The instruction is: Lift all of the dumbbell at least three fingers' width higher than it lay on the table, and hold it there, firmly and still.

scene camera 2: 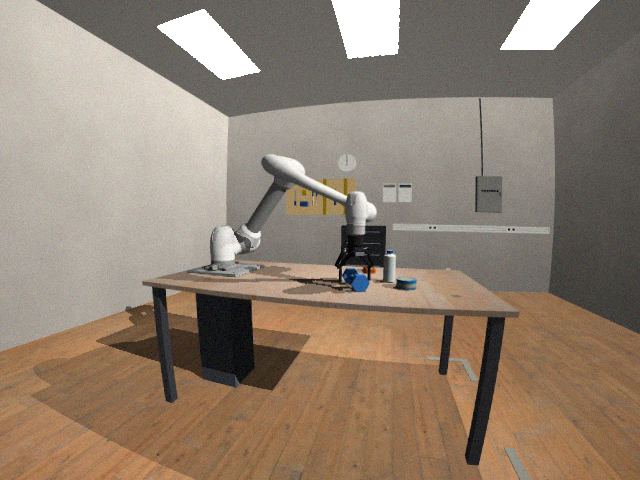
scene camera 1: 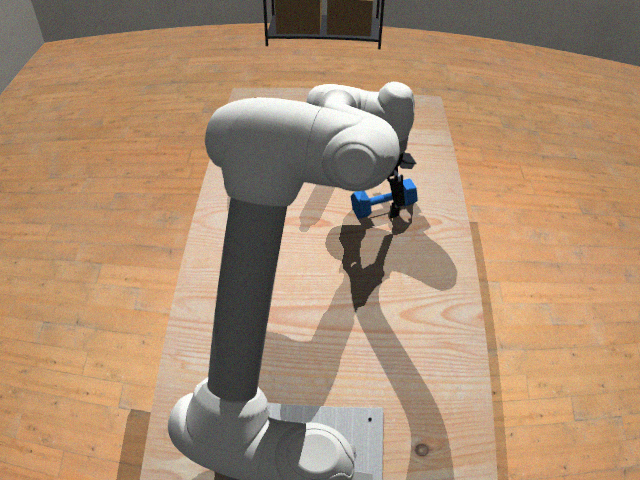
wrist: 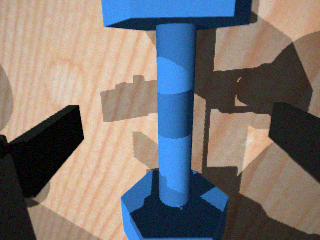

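Observation:
Visible in the pictures: a blue dumbbell and my gripper.

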